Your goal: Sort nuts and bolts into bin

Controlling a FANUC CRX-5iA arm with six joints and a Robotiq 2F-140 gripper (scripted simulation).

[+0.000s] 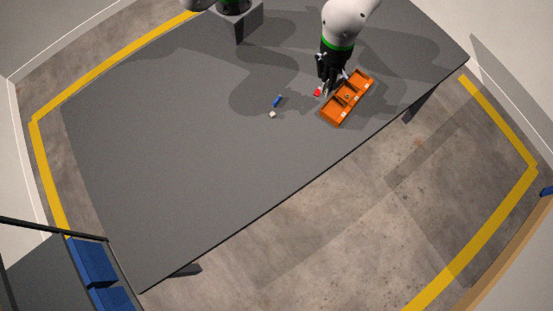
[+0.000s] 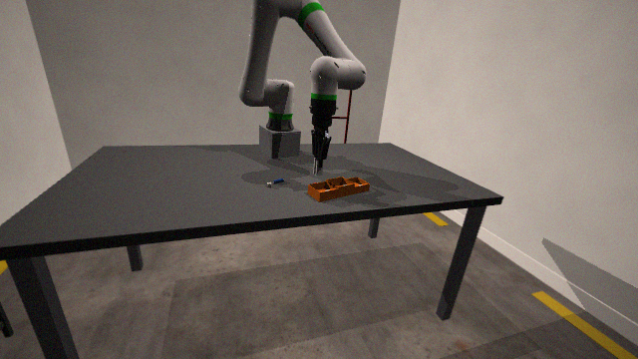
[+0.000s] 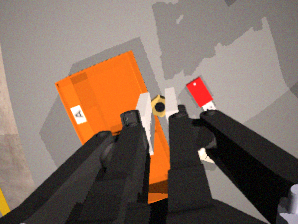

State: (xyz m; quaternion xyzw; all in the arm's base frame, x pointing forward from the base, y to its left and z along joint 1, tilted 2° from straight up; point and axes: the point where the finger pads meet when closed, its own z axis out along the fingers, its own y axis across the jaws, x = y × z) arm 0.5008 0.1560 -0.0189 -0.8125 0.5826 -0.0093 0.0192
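The orange three-compartment bin lies 9 cm to the left of my hand, 8 cm below it and 2 cm ahead of it. Round my hand: red usb stick (10 cm below, 5 cm behind); then blue cylinder (15 cm to the right, 9 cm below, 7 cm behind); then white domino (10 cm below, 7 cm to the left, 7 cm behind).
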